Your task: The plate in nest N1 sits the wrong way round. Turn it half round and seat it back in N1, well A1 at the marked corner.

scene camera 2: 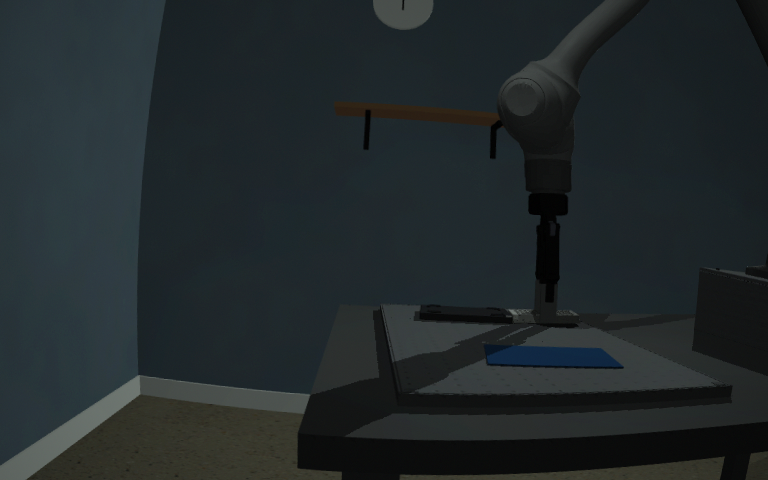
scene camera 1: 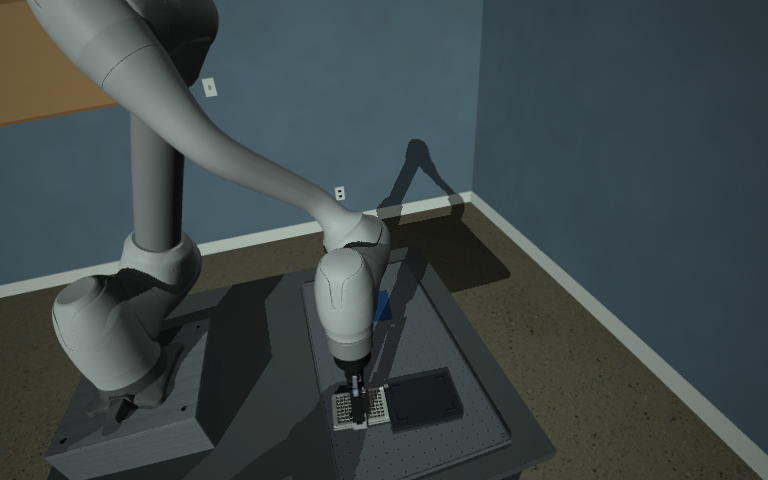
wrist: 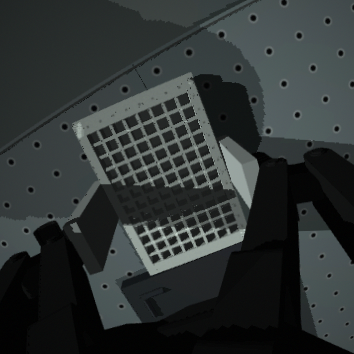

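Observation:
The plate (scene camera 1: 378, 405) (scene camera 2: 568, 315) (wrist: 150, 145) is pale, with a grid of square wells facing up. It looks level and lies low at the breadboard, beside the dark nest (scene camera 1: 427, 399) (scene camera 2: 464, 314) (wrist: 187, 285), outside it. Whether its underside touches the board cannot be told. My gripper (scene camera 1: 357, 408) (scene camera 2: 546, 313) (wrist: 165, 176) points down and is shut on the plate, with one pale fingertip pad at each long side. The nest's recess shows bare, with corner brackets. No N1 label or A1 mark can be read.
The perforated breadboard (scene camera 1: 396, 452) (scene camera 2: 441, 378) (wrist: 300, 65) lies on the dark table (scene camera 1: 249, 418) (scene camera 2: 362, 421). A flat blue rectangle (scene camera 1: 383, 305) (scene camera 2: 552, 357) lies on the breadboard. The arm's base stands on a grey block (scene camera 1: 152, 447) (scene camera 2: 730, 316).

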